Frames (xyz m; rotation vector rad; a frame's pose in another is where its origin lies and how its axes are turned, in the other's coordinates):
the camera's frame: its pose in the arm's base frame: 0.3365 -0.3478 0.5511 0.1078 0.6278 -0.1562
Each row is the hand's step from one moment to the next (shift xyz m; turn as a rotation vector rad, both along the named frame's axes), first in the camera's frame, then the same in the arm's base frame.
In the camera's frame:
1: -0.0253 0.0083 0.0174 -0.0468 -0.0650 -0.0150
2: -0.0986 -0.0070 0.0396 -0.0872 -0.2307 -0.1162
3: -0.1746 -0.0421 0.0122 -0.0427 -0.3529 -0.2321
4: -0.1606 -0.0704 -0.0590 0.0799 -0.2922 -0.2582
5: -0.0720 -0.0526 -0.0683 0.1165 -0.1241 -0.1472
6: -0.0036 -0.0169 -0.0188 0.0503 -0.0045 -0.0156
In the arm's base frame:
1: -0.0087 0.0084 0.0294 -0.0575 -0.0564 0.0122
2: -0.0571 -0.0016 0.0898 -0.1775 -0.1997 -0.0541
3: -0.1398 -0.0235 0.1109 -0.2305 -0.3077 -0.1801
4: -0.1747 -0.0424 0.0439 -0.1368 -0.2580 -0.2704
5: -0.1061 -0.0335 -0.0151 -0.0138 -0.1133 -0.1939
6: -0.0167 -0.0134 -0.0139 0.0304 -0.0078 -0.0426

